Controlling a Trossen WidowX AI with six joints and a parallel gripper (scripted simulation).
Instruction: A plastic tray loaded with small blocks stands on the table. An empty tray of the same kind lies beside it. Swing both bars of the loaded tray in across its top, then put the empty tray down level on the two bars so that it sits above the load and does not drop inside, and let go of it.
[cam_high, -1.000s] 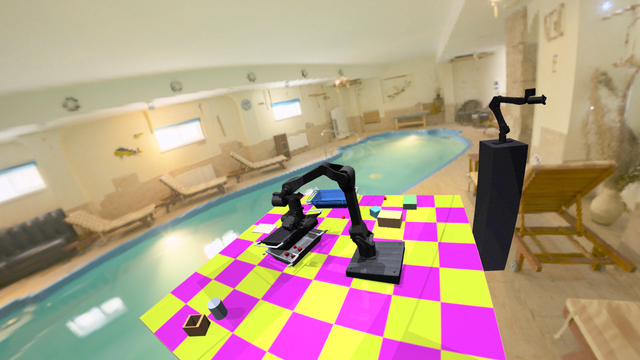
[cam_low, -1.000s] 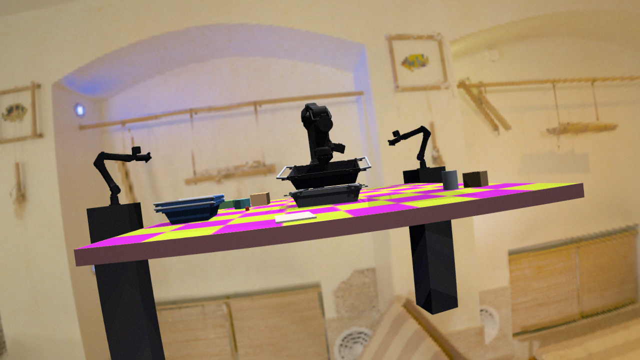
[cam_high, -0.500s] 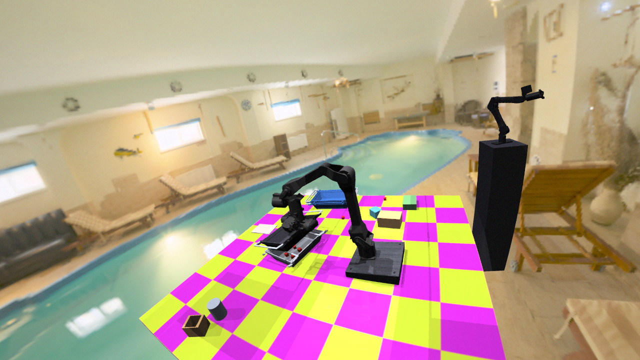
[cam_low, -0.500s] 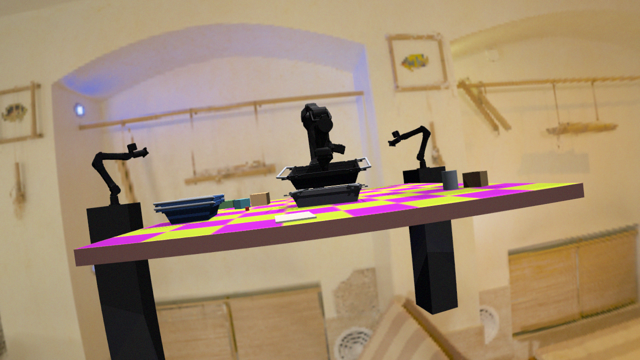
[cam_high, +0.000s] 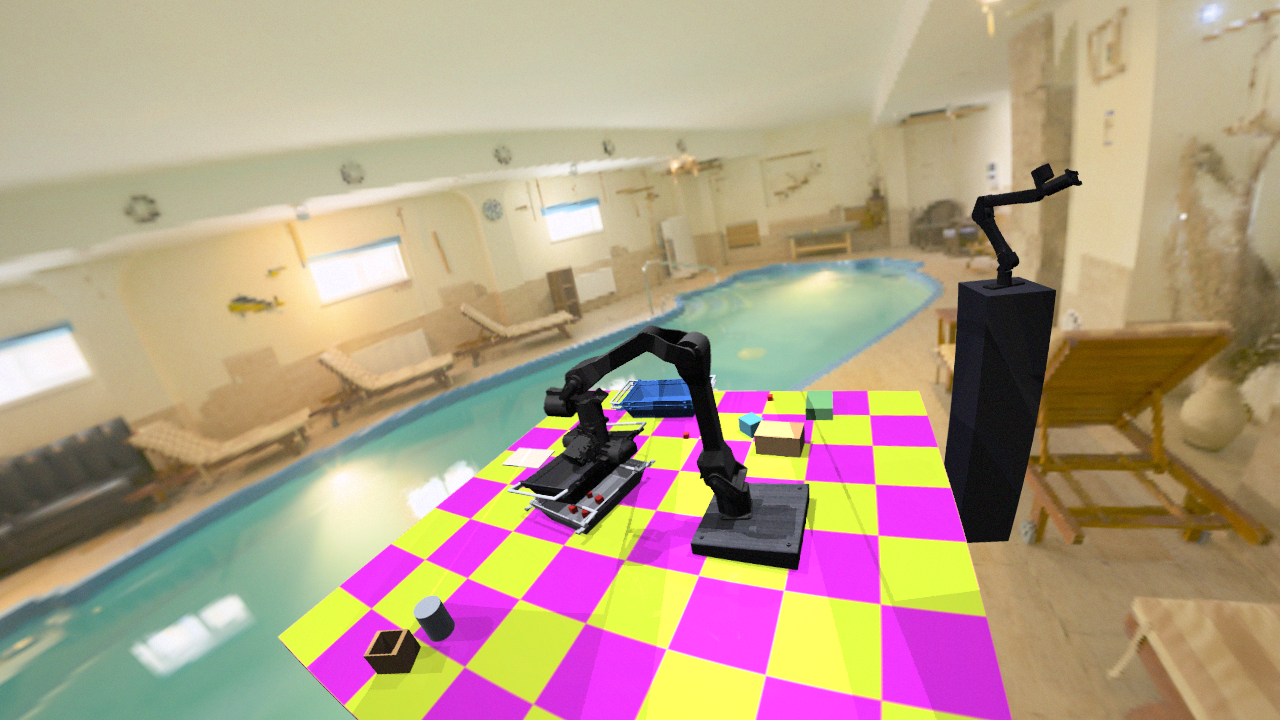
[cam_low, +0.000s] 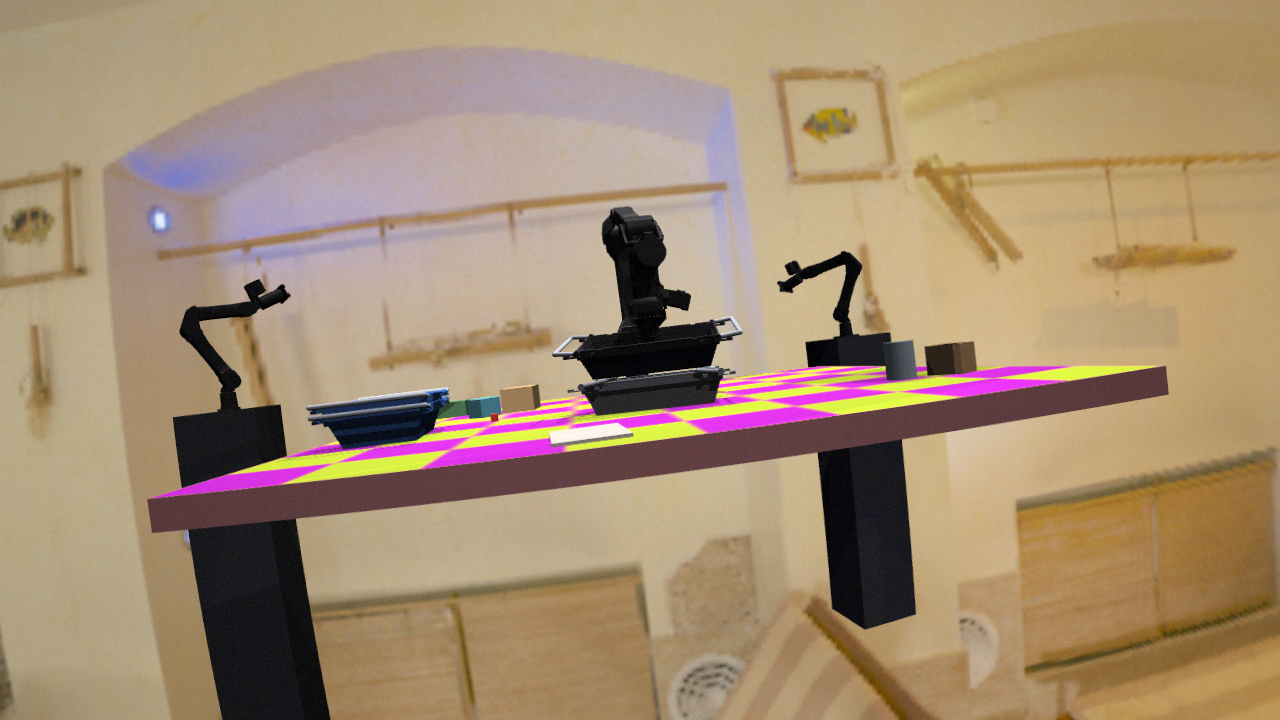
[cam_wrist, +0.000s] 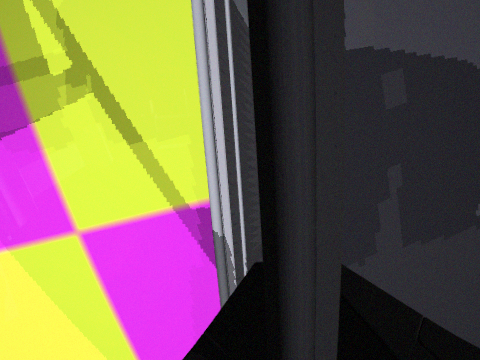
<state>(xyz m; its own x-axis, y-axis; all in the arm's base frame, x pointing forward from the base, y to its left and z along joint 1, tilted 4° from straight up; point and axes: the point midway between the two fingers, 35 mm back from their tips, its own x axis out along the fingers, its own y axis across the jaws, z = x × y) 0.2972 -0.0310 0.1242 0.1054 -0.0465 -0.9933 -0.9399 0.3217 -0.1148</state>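
Right now my gripper tip is 7 cm short of the dark tray, 3 cm to the left of it and 2 cm below it. From my gripper tip the other things lie so: grey cylinder (23 cm ahead, 41 cm to the left, 7 cm below); then teal cube (32 cm behind, 35 cm to the right, 8 cm below); then white plate (38 cm ahead, 21 cm to the right, 10 cm below).
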